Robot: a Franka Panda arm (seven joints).
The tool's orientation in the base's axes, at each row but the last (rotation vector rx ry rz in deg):
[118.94, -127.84, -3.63]
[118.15, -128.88, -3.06]
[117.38, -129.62, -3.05]
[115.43, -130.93, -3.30]
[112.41, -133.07, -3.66]
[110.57, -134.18, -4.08]
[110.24, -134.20, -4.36]
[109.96, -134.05, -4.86]
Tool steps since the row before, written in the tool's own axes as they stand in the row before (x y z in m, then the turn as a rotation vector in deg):
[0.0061, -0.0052, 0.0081, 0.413, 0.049, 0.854]
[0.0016, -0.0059, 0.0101, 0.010, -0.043, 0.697]
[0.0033, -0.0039, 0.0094, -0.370, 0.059, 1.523]
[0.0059, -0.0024, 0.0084, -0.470, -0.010, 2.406]
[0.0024, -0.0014, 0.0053, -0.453, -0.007, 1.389]
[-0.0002, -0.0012, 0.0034, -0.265, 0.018, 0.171]
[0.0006, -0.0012, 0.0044, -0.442, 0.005, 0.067]
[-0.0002, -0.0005, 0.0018, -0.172, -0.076, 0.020]
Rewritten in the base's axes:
[0.0040, -0.0067, -0.0083, -0.160, -0.436, -0.828]
[0.0048, -0.0025, -0.0105, -0.021, -0.038, -0.697]
[0.0027, -0.0040, -0.0096, -0.159, 0.322, -1.527]
[0.0008, -0.0064, -0.0083, -0.163, 0.382, -2.416]
[0.0004, -0.0028, -0.0053, -0.063, 0.399, -1.404]
[0.0008, -0.0001, -0.0035, 0.013, 0.258, -0.182]
[0.0005, -0.0010, -0.0045, 0.072, 0.432, -0.089]
[0.0003, 0.0000, -0.0019, 0.105, 0.153, -0.038]

